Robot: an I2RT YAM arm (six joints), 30 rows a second.
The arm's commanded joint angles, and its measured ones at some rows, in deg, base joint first. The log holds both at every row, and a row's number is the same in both.
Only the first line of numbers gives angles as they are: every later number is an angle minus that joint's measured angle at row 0.
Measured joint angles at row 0:
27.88, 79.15, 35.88, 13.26, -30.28, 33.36
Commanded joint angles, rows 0 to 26:
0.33, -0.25, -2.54, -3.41, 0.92, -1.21
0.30, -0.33, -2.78, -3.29, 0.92, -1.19
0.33, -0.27, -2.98, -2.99, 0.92, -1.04
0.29, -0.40, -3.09, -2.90, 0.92, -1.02
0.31, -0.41, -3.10, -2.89, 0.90, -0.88
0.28, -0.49, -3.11, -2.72, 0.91, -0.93
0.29, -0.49, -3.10, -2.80, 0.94, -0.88
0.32, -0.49, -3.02, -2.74, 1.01, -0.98
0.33, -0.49, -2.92, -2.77, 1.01, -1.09
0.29, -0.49, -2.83, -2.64, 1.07, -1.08
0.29, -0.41, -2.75, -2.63, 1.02, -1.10
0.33, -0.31, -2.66, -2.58, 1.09, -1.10
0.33, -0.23, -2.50, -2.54, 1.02, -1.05
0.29, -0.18, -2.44, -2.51, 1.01, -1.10
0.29, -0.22, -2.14, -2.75, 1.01, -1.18
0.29, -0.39, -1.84, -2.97, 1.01, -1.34
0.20, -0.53, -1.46, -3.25, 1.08, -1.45
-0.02, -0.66, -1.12, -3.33, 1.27, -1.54
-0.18, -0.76, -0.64, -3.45, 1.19, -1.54
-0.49, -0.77, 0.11, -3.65, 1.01, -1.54
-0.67, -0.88, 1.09, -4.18, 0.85, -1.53
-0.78, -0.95, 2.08, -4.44, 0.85, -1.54
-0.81, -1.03, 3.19, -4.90, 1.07, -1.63
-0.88, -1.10, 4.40, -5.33, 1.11, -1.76
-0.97, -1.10, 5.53, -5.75, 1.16, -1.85
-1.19, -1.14, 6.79, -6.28, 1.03, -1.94
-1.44, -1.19, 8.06, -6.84, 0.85, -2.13
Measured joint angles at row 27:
-0.85, -0.37, 3.67, -3.72, 0.35, -0.72
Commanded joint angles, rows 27 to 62:
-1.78, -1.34, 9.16, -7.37, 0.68, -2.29
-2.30, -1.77, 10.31, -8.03, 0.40, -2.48
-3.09, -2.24, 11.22, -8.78, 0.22, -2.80
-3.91, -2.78, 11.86, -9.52, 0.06, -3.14
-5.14, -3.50, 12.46, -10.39, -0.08, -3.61
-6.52, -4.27, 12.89, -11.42, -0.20, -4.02
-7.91, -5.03, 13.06, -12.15, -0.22, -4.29
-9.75, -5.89, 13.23, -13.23, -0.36, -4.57
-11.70, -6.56, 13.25, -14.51, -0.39, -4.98
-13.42, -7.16, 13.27, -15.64, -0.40, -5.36
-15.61, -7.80, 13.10, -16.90, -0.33, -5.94
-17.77, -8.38, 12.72, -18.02, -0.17, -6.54
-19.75, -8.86, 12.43, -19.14, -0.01, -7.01
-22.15, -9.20, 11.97, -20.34, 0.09, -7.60
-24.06, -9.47, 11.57, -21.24, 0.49, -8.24
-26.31, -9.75, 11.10, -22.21, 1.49, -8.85
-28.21, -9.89, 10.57, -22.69, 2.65, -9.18
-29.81, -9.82, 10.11, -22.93, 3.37, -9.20
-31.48, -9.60, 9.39, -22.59, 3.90, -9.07
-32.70, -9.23, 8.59, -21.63, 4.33, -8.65
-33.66, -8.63, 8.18, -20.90, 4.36, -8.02
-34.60, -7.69, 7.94, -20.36, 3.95, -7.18
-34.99, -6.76, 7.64, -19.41, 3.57, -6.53
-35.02, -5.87, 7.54, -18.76, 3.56, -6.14
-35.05, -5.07, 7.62, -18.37, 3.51, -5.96
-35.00, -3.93, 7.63, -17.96, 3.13, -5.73
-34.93, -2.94, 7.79, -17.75, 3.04, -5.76
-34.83, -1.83, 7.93, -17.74, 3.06, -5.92
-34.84, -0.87, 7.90, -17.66, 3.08, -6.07
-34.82, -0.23, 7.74, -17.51, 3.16, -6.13
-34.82, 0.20, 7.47, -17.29, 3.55, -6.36
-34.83, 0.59, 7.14, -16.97, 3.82, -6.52
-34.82, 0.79, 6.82, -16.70, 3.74, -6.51
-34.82, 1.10, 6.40, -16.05, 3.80, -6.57
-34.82, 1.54, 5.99, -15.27, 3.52, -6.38
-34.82, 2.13, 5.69, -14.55, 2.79, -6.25
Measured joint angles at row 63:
-34.95, 1.93, 6.38, -16.81, 3.08, -6.25
